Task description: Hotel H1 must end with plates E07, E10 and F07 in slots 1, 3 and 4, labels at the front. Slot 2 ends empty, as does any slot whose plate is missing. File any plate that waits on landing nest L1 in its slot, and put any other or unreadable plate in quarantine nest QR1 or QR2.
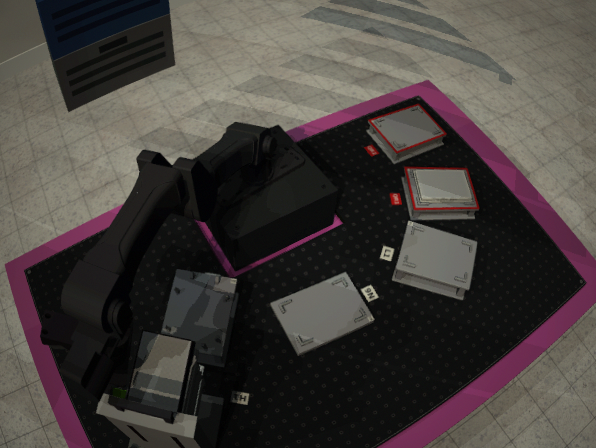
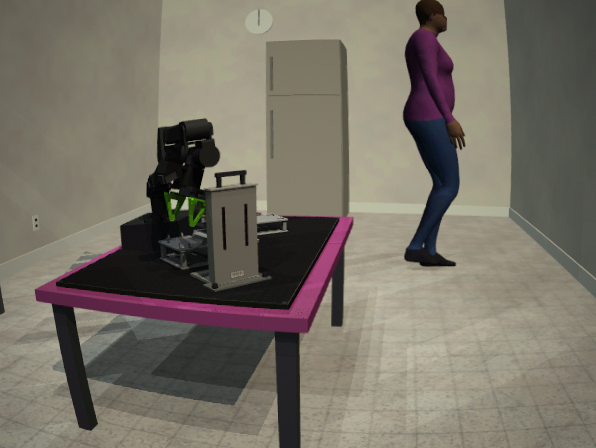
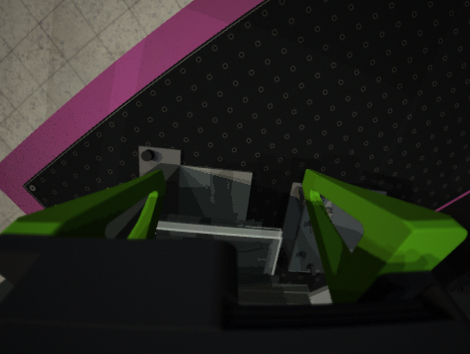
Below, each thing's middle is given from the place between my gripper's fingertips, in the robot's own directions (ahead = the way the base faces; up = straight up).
I see the pale plate (image 3: 273, 236) 8 cm ahead of my hand, 7 cm to the left of it and 4 cm below it. From my hand the other things lie so: nest N6 (image 1: 317, 315) (7 cm ahead, 42 cm to the left, 15 cm below).
